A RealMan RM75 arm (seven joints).
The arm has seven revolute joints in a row. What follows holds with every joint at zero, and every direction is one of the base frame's. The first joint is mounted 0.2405 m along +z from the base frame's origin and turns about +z. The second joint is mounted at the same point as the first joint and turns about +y. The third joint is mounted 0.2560 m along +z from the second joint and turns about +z. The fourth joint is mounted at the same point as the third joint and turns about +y. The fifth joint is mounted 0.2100 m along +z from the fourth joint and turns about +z. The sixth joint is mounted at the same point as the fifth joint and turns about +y. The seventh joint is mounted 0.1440 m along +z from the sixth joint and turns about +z. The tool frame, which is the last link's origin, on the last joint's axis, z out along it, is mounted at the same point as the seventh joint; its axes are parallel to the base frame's.
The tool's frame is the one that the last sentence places.
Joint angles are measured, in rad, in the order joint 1, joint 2, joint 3, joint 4, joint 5, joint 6, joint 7. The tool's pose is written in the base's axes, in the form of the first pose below.
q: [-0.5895 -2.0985 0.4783 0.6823 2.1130 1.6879 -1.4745]
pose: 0.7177 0.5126 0.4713 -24.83; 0.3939 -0.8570 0.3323 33.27; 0.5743 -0.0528 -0.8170 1.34; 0 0 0 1
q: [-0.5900 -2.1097 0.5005 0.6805 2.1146 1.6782 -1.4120]
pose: 0.7536 0.4615 0.4681 -24.57; 0.3456 -0.8839 0.3151 33.13; 0.5591 -0.0757 -0.8256 0.60; 0 0 0 1
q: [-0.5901 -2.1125 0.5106 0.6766 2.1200 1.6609 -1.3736]
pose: 0.7758 0.4367 0.4555 -24.66; 0.3181 -0.8941 0.3154 33.18; 0.5449 -0.0998 -0.8325 0.25; 0 0 0 1
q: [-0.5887 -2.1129 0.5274 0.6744 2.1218 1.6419 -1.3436]
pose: 0.7965 0.4150 0.4398 -24.79; 0.2955 -0.9017 0.3157 33.26; 0.5276 -0.1215 -0.8408 -0.02; 0 0 0 1
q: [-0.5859 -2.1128 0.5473 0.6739 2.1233 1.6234 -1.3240]
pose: 0.8138 0.3991 0.4224 -24.94; 0.2813 -0.9066 0.3146 33.30; 0.5085 -0.1371 -0.8501 -0.27; 0 0 0 1
